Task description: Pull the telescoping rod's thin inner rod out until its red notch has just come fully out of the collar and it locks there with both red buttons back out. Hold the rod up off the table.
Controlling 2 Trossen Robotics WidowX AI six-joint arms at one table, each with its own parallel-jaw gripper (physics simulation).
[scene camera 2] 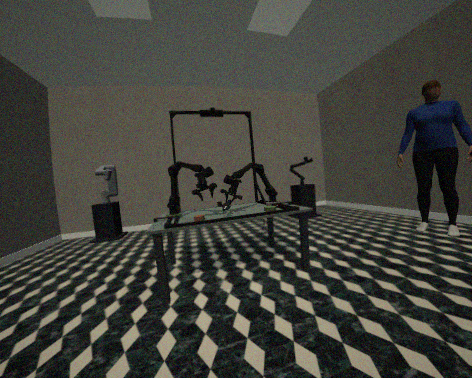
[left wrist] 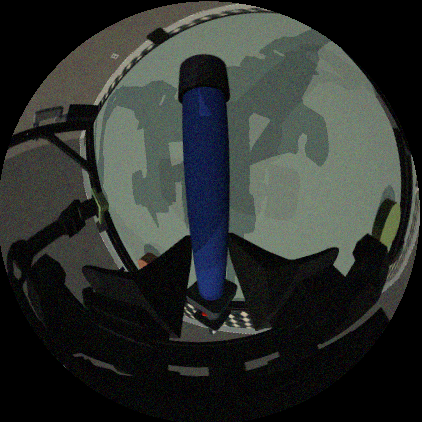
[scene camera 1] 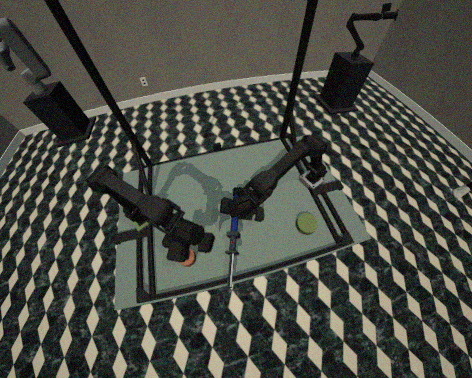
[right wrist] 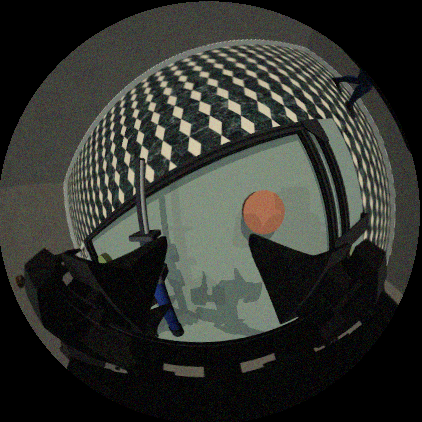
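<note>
The telescoping rod's blue tube point(scene camera 1: 235, 222) point(left wrist: 206, 150) point(right wrist: 172, 318) has a black end cap point(left wrist: 204, 75). My left gripper point(scene camera 1: 236, 212) point(left wrist: 209, 238) is shut on the tube and holds the rod above the table. The dark collar point(scene camera 1: 232, 236) point(left wrist: 225, 296) shows a small red spot in scene camera 1 and the left wrist view. The thin silver inner rod point(scene camera 1: 231, 270) point(right wrist: 143, 195) extends from the collar toward the near table edge. I cannot tell the red notch from a button. My right gripper point(scene camera 1: 191, 248) point(scene camera 2: 205, 192) point(right wrist: 208, 240) is open and empty, left of the rod.
An orange disc point(scene camera 1: 188, 258) point(scene camera 2: 199, 218) point(right wrist: 264, 212) lies near the right gripper. A green disc point(scene camera 1: 306, 223) point(left wrist: 390, 227) lies at the right of scene camera 1. Black frame rails border the table point(scene camera 1: 270, 245). A person point(scene camera 2: 435, 125) stands away from the table.
</note>
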